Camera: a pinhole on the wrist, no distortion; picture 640 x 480 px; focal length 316.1 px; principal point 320.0 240.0 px. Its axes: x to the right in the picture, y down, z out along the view. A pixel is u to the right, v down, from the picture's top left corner.
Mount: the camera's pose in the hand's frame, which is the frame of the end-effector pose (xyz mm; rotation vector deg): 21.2 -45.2 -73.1 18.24 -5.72 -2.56
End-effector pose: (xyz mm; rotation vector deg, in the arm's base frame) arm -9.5 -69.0 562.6 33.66 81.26 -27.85
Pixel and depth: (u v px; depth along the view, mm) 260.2 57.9 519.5
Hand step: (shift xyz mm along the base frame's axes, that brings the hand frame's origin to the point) -80.8 -577.7 113.4
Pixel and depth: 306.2 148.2 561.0
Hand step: 65.7 -546.3 55.7
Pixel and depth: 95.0 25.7 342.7
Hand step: -134.3 -382.3 239.4
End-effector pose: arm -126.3 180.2 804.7 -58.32 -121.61 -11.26
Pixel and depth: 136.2 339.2 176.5
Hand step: -49.3 -42.9 -131.7
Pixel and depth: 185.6 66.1 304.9
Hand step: -238.9 -217.6 -154.3
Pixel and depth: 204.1 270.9 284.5
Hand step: -140.0 -51.0 -196.1
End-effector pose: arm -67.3 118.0 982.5 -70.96 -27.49 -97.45
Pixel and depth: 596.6 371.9 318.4
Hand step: 111.9 114.7 366.8
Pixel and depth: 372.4 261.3 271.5
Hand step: 0.5 182.4 136.8
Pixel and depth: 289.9 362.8 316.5
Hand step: 116.0 226.0 78.6
